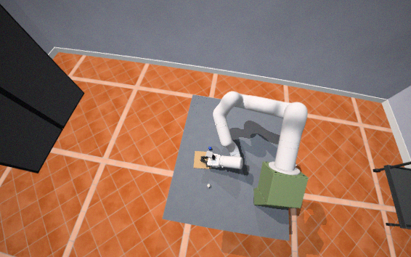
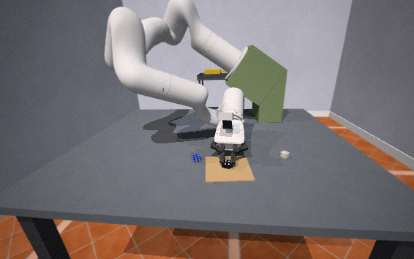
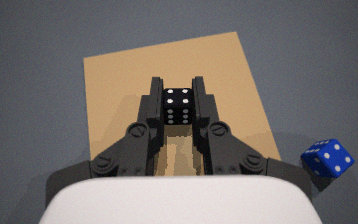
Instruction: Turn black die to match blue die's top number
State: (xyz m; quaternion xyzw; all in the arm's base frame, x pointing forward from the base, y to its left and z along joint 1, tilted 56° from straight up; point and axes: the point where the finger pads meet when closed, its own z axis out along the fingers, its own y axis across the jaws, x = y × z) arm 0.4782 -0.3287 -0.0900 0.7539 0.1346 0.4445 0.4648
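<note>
Right now my hand is 1 cm short of the black die and 1 cm above it. The rest, counted from my hand: tan mat (3 cm below); white die (20 cm to the left, 5 cm behind, 2 cm below); blue die (10 cm to the right, 5 cm behind, 2 cm below).
</note>
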